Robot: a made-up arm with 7 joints.
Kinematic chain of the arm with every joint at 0, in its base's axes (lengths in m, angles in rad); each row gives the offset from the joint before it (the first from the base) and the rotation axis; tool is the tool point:
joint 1: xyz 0 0 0 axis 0 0.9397 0.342
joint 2: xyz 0 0 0 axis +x
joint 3: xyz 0 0 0 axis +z
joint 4: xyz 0.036 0 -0.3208 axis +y
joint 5: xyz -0.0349 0 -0.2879 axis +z
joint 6: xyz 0 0 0 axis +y
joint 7: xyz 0 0 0 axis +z
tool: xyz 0 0 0
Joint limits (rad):
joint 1: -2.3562..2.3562
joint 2: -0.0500..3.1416
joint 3: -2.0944..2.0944
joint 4: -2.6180..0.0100
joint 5: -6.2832..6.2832
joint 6: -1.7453..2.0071
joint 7: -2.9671..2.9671
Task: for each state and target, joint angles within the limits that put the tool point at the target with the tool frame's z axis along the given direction. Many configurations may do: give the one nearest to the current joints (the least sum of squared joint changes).
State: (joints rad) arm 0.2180 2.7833 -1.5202 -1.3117 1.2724 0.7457 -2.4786
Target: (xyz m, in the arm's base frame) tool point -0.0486 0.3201 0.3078 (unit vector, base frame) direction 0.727 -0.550 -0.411
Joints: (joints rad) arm 0.2148 3.1051 -1.8375 -1.7430 0.9454 0.7784 -2.4786
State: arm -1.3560 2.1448 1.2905 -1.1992 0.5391 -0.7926 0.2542
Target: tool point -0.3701 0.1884 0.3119 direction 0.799 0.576 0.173
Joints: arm -1.1960 2.2821 1.3185 -1.3532 0.8034 -0.7335 0.2542
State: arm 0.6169 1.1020 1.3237 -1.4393 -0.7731 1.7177 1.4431
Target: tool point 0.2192 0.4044 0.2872 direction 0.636 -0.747 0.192
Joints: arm 0.5764 1.8345 1.1770 -1.2029 -0.0239 2.0051 1.4431
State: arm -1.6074 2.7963 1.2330 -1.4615 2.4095 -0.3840 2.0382
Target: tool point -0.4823 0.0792 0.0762 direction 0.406 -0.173 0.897
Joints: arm -1.6239 2.5910 1.3504 -1.4973 1.7274 -1.3144 2.0382
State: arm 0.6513 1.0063 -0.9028 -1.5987 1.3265 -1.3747 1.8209
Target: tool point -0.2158 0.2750 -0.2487 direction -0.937 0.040 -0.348
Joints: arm 1.5493 1.0634 -0.0464 -1.8260 0.7403 -1.7453 1.8209
